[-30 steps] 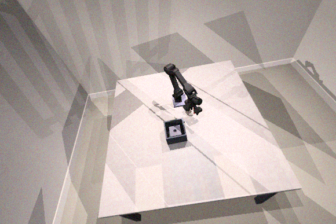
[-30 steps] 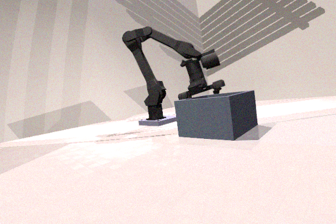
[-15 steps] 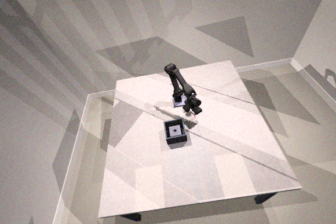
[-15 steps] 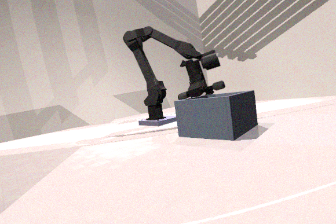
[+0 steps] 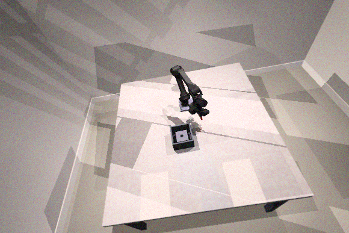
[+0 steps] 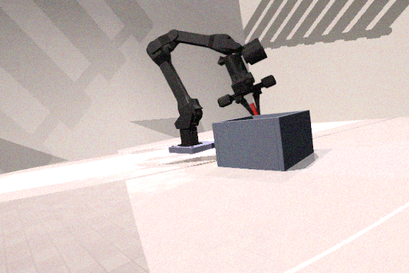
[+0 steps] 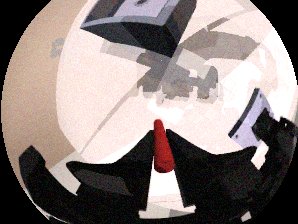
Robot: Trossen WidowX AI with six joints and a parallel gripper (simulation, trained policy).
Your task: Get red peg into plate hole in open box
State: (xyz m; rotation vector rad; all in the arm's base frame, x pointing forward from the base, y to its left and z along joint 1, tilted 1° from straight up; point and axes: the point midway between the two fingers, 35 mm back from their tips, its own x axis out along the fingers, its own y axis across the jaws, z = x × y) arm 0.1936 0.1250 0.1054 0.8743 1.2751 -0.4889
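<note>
My gripper tip is now 15 cm to the left of the blue-grey box, 15 cm short of it and 6 cm above it. Also, from my gripper tip: red peg (1 cm above).
</note>
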